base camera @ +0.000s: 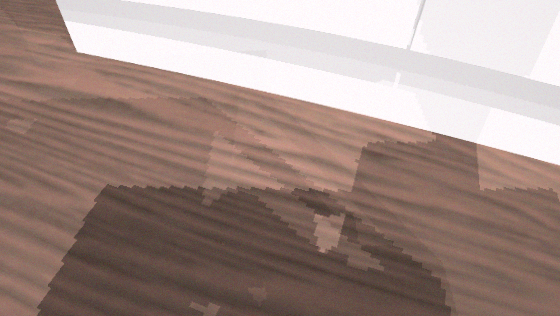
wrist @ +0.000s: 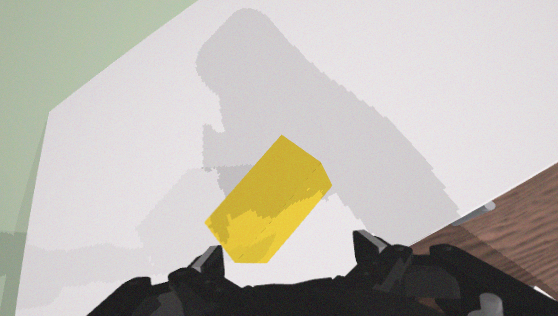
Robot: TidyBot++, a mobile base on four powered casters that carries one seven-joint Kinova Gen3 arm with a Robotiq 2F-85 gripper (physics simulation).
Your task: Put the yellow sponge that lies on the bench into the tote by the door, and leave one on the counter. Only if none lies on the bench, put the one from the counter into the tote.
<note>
In view: the gripper [wrist: 288, 253], a yellow sponge [wrist: 258, 216] and a white cabinet [wrist: 420, 121].
</note>
